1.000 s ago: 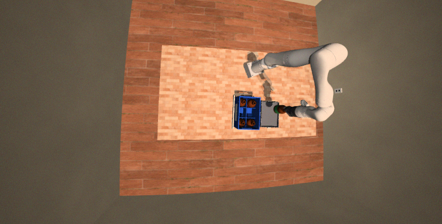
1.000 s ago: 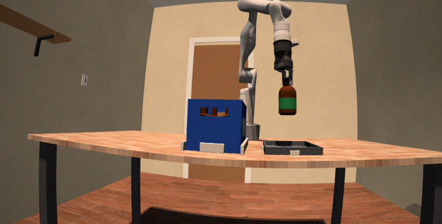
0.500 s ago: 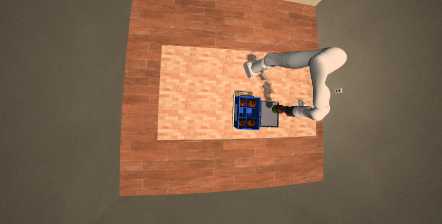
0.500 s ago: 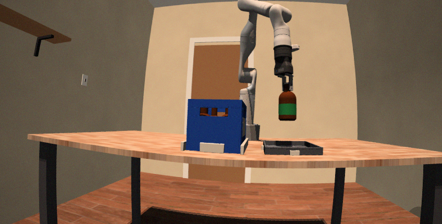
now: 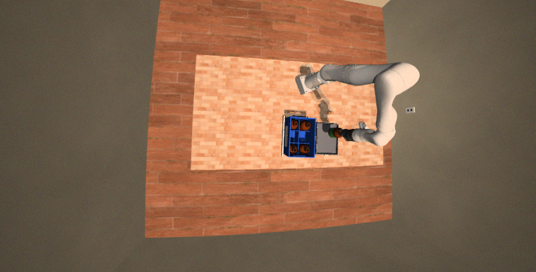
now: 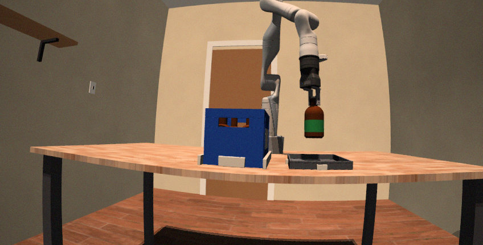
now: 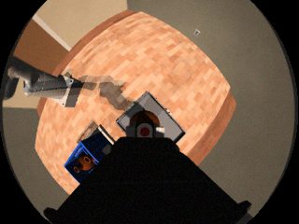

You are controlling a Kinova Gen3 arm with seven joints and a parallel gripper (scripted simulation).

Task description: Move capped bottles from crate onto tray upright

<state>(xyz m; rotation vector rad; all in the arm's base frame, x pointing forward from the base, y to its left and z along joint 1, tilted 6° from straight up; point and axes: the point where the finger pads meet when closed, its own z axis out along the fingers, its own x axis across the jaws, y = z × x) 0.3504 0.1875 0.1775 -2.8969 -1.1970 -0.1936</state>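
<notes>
Right now my hand is 6 cm above the glass bottle. Also, from my hand: blue crate (5 cm ahead, 27 cm to the right, 15 cm below); grey tray (5 cm ahead, 22 cm below).
</notes>
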